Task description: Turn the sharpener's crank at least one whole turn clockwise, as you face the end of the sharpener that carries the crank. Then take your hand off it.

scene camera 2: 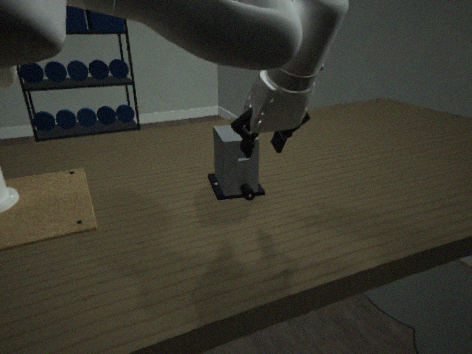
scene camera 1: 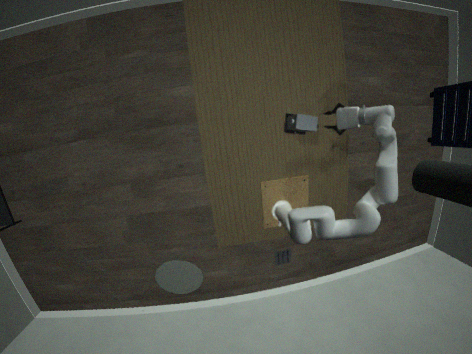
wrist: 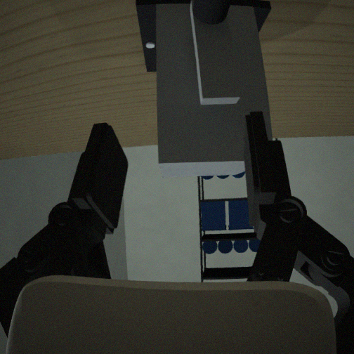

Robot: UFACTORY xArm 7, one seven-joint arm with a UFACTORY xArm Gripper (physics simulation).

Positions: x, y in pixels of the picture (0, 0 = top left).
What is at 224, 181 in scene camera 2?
A grey box-shaped sharpener.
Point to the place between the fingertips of my gripper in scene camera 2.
At 260, 150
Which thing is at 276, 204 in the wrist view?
My gripper.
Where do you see a grey box-shaped sharpener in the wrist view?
193, 140
